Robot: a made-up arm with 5 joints.
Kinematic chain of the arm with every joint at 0, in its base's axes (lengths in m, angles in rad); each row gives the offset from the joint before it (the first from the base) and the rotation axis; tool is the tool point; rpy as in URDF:
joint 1: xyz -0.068 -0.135 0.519 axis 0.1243 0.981 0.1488
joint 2: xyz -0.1 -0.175 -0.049 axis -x
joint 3: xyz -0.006 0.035 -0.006 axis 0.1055 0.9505 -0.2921
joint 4: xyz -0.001 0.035 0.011 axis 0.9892 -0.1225 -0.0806
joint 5: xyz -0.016 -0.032 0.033 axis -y
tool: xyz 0.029 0.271 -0.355 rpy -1.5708 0 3.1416
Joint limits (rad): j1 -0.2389..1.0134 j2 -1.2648..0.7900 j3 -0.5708..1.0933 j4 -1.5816..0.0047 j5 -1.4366..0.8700
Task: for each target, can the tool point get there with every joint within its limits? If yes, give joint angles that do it. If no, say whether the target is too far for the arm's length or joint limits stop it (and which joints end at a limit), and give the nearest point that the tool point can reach.
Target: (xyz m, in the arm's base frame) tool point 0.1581 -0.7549 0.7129
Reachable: no: joint limits stop it (at a limit: joint 1, joint 2, joint 3, joint 4) | nearest point 0.0369 -0.5716 0.5482 | short by 0.275 m
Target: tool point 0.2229 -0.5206 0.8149
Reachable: no: joint limits stop it (at a limit: joint 1, joint 2, joint 3, joint 4, joint 5) | nearest point 0.1705 -0.5085 0.8528 | short by 0.066 m
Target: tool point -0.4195 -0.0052 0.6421
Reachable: yes | joints 0.6351 -0.7517 0.9099 -0.4741 0.1263
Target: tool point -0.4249 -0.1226 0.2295
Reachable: yes | joints 0.1473 -0.7651 -0.2773 -1.1040 -0.7804
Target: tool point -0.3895 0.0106 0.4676
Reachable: yes | joints 0.9189 -0.6662 -0.1149 -0.5182 -0.1384
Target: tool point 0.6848 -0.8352 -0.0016
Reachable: no: too far | nearest point 0.1483 -0.4714 0.2506 | short by 0.696 m
